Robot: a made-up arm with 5 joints.
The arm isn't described. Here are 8 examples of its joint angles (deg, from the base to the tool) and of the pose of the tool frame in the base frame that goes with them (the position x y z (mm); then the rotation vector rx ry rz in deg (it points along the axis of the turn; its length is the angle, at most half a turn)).
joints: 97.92 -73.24 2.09 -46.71 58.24
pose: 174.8 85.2 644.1 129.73 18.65 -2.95
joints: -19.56 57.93 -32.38 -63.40 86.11
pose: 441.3 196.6 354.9 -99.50 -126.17 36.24
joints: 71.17 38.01 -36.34 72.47 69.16
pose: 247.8 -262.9 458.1 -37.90 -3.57 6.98
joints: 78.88 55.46 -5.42 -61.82 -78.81
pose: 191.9 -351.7 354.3 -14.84 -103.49 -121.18
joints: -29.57 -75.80 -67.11 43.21 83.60
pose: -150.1 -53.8 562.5 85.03 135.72 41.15
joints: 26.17 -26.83 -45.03 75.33 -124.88
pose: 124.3 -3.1 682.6 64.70 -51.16 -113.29
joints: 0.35 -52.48 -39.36 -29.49 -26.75
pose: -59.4 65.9 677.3 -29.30 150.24 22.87
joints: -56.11 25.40 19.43 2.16 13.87
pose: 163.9 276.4 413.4 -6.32 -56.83 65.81
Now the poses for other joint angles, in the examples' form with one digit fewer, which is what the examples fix.
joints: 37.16 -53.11 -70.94 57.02 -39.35
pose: -23 152 650 -15.9 -152.3 -48.7
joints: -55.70 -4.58 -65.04 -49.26 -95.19
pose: 92 80 712 -163.8 58.5 -2.6
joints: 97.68 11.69 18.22 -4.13 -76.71
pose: 87 -294 499 -25.1 -57.2 -157.1
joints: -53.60 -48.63 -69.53 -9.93 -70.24
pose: -73 -127 656 -137.7 84.7 11.2
